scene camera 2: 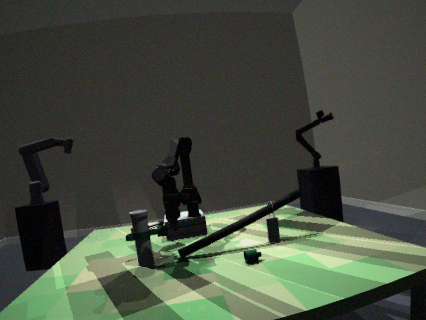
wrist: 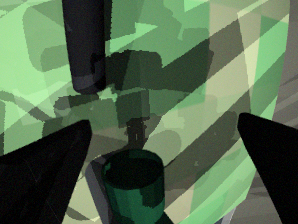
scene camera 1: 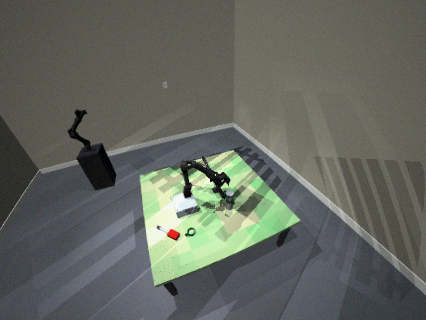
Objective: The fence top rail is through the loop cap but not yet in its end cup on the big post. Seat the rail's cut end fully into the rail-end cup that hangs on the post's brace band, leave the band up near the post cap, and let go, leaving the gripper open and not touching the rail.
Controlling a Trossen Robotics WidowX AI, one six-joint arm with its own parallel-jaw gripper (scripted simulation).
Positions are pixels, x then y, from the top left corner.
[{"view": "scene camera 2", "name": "dark top rail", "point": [266, 210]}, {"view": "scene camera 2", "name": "big grey post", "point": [143, 246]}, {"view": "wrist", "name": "gripper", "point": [165, 123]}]
